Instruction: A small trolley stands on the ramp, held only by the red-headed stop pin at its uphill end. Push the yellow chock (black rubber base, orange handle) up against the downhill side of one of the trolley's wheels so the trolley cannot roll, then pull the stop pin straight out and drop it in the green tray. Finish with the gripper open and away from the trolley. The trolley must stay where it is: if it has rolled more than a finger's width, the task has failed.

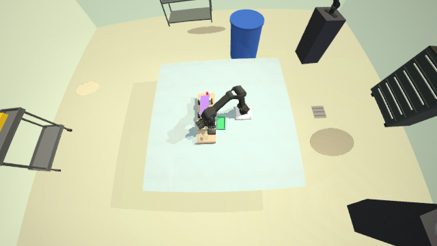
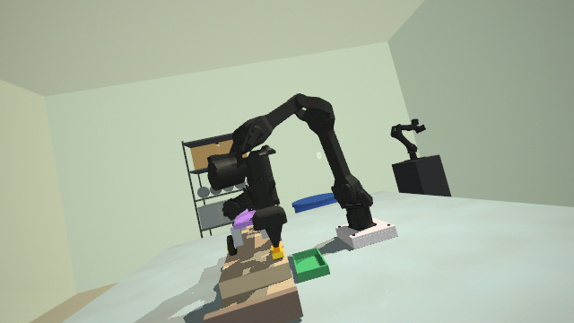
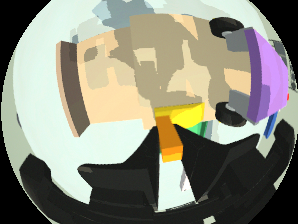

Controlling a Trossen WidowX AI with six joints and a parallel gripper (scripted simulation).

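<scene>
Now: gripper tip 270 mm to the left of the red-headed stop pin and 40 mm below it. From my gripper tip the other things lie so: green tray 100 mm below, 80 mm behind, 40 mm to the right; then yellow chock 20 mm to the right, 10 mm below; then tan ramp 150 mm to the right, 40 mm below, 40 mm ahead.
</scene>
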